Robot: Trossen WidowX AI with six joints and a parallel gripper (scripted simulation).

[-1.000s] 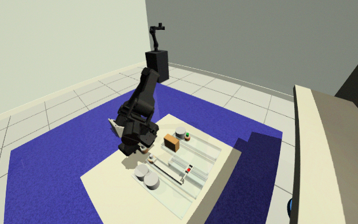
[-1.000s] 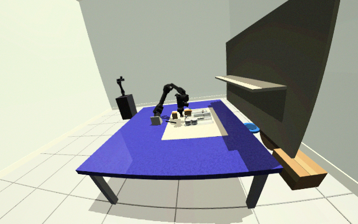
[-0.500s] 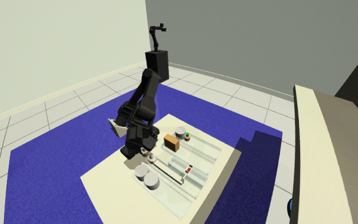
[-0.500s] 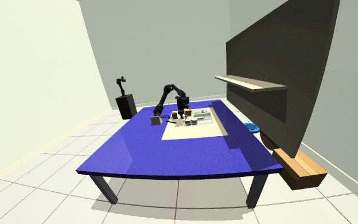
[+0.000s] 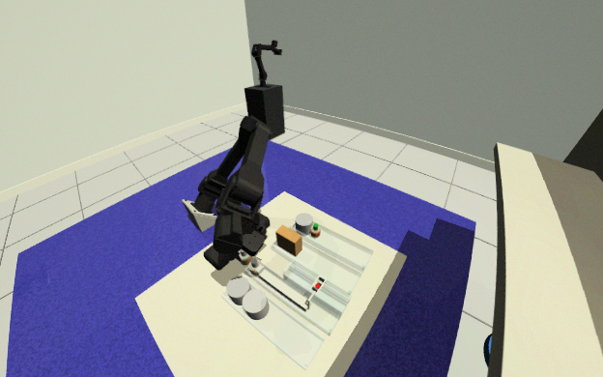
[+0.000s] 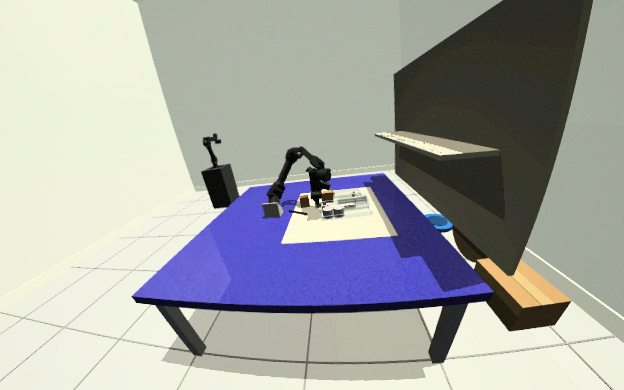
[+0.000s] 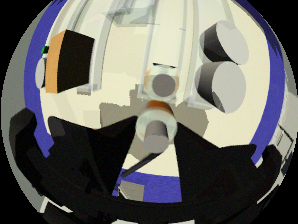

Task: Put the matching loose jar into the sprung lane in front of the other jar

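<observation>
My gripper tip is now 13 cm to the right of the brown box, 6 cm short of it and 1 cm above it. Also, from my gripper tip: thin dark upright post 13 cm behind, 5 cm below, 1 cm to the left; red-topped item 22 cm ahead, 4 cm to the left, 2 cm above.
</observation>
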